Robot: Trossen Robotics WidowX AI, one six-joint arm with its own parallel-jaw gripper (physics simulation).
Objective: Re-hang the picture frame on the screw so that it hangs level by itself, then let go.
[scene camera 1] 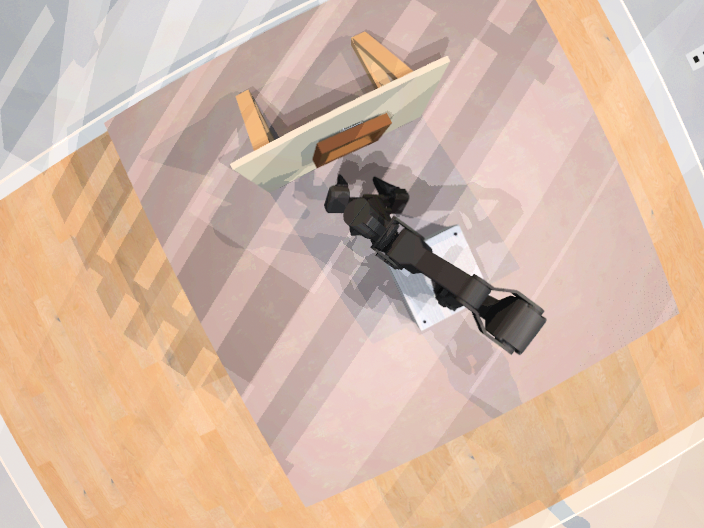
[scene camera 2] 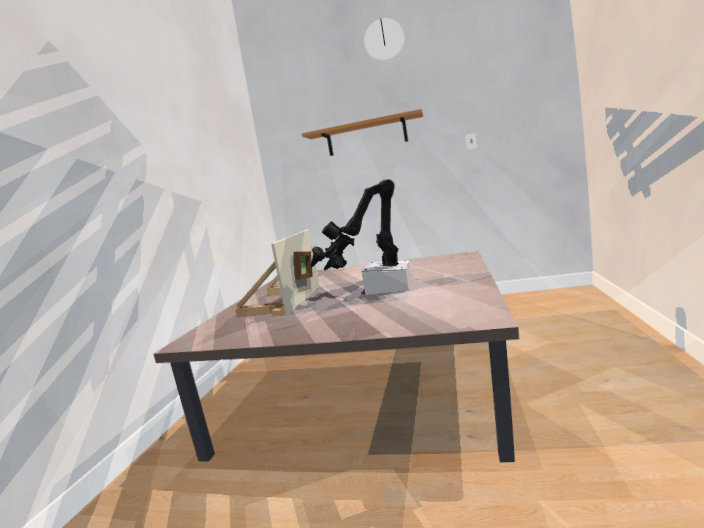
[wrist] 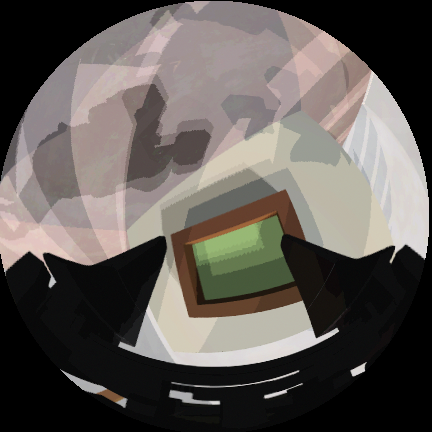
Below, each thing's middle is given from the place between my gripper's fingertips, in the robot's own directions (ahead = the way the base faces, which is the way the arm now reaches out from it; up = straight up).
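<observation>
Counting from my hand, the brown picture frame (scene camera 1: 356, 137) is 2 cm above it, 8 cm ahead of it and 1 cm to the right of it. The cream board (scene camera 1: 289, 157) is 1 cm above my hand and 10 cm ahead of it.
</observation>
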